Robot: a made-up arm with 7 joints.
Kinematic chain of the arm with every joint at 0, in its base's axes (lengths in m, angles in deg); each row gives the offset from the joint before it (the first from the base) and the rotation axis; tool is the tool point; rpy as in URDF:
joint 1: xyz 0 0 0.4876 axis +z
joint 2: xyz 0 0 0 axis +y
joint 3: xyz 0 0 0.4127 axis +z
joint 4: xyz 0.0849 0 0 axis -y
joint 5: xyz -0.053 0 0.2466 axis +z
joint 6: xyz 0 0 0 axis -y
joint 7: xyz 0.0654 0 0 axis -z
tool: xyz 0 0 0 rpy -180 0 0
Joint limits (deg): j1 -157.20..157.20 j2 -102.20..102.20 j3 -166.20..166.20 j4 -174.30..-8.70 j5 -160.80..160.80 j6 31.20..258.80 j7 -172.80..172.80
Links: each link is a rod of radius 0.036 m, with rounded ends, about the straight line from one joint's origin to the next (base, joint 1, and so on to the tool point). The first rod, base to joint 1, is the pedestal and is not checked.
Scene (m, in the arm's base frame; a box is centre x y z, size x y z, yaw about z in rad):
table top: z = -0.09
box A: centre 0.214 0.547 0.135 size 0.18 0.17 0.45 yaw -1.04
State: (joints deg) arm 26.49 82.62 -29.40 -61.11 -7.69 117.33 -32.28
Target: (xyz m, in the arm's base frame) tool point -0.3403 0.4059 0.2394
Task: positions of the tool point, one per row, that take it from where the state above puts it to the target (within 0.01 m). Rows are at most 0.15 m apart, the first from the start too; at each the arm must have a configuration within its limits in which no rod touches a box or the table.
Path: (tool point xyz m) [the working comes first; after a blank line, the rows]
Joints at the target: 107.36 77.79 29.79 -101.67 -11.81 111.52 -32.28
Straight joint move there: touches box A.

1: 0.6040 0.1536 0.2366
2: 0.5309 0.1468 0.1894
3: 0.4454 0.1401 0.1615
4: 0.3547 0.1328 0.1561
5: 0.2665 0.1246 0.1739
6: 0.1875 0.1162 0.2129
7: 0.1234 0.1085 0.2688
8: 0.1088 0.1716 0.2299
9: 0.0700 0.2447 0.1998
10: 0.0020 0.3170 0.1829
11: -0.0945 0.3756 0.1830
12: -0.2126 0.4081 0.2019
13: -0.3403 0.4059 0.2394

